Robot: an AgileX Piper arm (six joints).
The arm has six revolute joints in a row. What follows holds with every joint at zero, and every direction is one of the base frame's.
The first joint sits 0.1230 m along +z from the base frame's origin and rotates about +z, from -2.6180 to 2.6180 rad.
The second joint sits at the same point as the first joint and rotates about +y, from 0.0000 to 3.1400 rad.
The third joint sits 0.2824 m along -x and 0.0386 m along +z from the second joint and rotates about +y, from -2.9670 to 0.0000 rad.
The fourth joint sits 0.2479 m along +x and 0.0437 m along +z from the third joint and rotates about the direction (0.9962, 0, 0.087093), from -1.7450 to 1.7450 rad.
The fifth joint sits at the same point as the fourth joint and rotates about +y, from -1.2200 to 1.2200 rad.
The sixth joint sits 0.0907 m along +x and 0.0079 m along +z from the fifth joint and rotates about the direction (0.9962, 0, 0.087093), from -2.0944 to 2.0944 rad.
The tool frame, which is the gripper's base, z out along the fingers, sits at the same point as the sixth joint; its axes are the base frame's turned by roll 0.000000, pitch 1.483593 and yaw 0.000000 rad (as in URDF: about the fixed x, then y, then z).
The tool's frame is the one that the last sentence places.
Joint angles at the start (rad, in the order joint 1, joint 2, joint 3, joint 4, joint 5, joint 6):
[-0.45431, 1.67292, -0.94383, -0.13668, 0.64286, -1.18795]
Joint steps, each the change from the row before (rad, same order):
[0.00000, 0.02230, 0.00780, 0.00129, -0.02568, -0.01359]
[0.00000, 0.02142, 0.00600, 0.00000, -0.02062, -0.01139]
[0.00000, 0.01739, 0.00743, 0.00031, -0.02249, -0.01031]
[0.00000, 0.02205, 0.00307, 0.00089, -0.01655, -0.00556]
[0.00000, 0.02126, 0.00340, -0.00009, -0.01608, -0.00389]
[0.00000, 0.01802, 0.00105, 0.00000, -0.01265, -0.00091]
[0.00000, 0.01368, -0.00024, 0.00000, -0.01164, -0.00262]
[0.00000, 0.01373, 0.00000, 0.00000, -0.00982, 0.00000]
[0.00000, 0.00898, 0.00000, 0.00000, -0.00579, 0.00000]
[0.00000, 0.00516, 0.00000, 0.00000, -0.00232, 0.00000]
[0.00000, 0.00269, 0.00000, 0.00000, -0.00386, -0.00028]
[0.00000, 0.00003, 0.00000, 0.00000, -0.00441, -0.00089]
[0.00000, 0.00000, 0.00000, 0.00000, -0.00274, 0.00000]
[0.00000, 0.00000, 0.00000, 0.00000, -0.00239, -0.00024]
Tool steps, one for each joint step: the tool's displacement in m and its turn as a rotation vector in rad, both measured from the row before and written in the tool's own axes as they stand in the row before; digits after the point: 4 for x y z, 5 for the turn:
[-0.0008, 0.0009, 0.0082, -0.00534, -0.00225, -0.01495]
[-0.0006, 0.0010, 0.0076, -0.00720, -0.00051, -0.01350]
[-0.0005, 0.0011, 0.0065, -0.00300, -0.00205, -0.01190]
[-0.0006, 0.0008, 0.0073, -0.00898, -0.00031, -0.00662]
[-0.0005, 0.0009, 0.0070, -0.00880, 0.00018, -0.00569]
[-0.0004, 0.0004, 0.0057, -0.00662, 0.00000, -0.00221]
[-0.0004, -0.0001, 0.0042, -0.00210, -0.00092, -0.00352]
[-0.0004, 0.0001, 0.0042, -0.00410, -0.00027, -0.00090]
[-0.0002, 0.0002, 0.0028, -0.00328, 0.00003, -0.00058]
[-0.0001, 0.0002, 0.0016, -0.00284, 0.00034, -0.00033]
[-0.0001, -0.0001, 0.0008, 0.00102, -0.00069, -0.00045]
[-0.0001, -0.0004, 0.0000, 0.00414, -0.00144, -0.00089]
[-0.0001, -0.0002, 0.0000, 0.00259, -0.00090, 0.00000]
[-0.0001, -0.0002, 0.0000, 0.00226, -0.00078, -0.00024]

